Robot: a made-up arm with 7 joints. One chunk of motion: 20 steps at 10 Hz.
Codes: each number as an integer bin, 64 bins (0 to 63) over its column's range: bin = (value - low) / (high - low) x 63, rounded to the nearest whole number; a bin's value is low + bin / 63 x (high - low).
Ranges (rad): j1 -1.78..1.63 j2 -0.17..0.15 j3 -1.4..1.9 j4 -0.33..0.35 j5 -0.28..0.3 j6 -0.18..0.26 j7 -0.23..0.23
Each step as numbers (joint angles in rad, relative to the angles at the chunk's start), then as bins.
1 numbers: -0.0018 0.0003 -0.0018 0.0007 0.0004 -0.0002 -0.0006
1 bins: 33 34 27 31 30 26 31
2 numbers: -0.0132 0.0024 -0.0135 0.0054 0.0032 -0.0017 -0.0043
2 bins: 33 34 26 31 31 26 31
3 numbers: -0.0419 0.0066 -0.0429 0.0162 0.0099 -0.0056 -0.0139
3 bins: 32 35 26 32 31 25 30
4 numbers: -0.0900 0.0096 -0.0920 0.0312 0.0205 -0.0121 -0.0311
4 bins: 31 35 25 33 33 24 27
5 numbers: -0.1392 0.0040 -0.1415 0.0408 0.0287 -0.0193 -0.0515
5 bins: 30 34 24 34 34 23 24
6 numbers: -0.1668 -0.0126 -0.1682 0.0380 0.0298 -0.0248 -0.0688
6 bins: 30 31 24 34 34 22 22
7 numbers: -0.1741 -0.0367 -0.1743 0.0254 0.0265 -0.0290 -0.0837
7 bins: 30 26 23 33 33 22 20
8 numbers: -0.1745 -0.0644 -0.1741 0.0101 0.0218 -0.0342 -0.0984
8 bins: 30 21 23 32 33 21 18
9 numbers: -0.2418 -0.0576 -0.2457 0.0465 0.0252 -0.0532 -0.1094
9 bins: 28 22 22 35 33 18 17
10 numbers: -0.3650 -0.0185 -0.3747 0.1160 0.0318 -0.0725 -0.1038
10 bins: 26 30 20 41 34 15 17
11 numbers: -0.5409 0.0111 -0.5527 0.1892 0.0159 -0.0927 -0.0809
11 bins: 23 36 16 48 32 12 20
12 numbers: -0.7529 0.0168 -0.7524 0.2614 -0.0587 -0.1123 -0.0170
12 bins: 19 37 12 55 24 10 29
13 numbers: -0.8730 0.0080 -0.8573 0.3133 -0.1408 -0.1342 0.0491
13 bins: 17 35 10 60 15 7 38
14 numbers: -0.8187 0.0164 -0.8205 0.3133 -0.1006 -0.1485 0.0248
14 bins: 18 37 11 60 19 5 35
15 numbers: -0.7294 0.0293 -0.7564 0.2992 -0.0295 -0.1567 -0.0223
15 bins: 19 39 12 58 27 3 28
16 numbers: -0.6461 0.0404 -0.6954 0.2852 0.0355 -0.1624 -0.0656
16 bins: 21 41 13 57 34 3 23
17 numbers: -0.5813 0.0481 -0.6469 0.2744 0.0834 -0.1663 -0.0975
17 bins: 22 43 14 56 39 2 18
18 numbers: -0.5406 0.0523 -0.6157 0.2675 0.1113 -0.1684 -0.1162
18 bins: 23 44 15 55 43 2 16
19 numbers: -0.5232 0.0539 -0.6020 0.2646 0.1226 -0.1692 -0.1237
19 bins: 23 44 15 55 44 2 15
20 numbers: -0.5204 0.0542 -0.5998 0.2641 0.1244 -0.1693 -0.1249
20 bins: 23 44 15 55 44 2 14
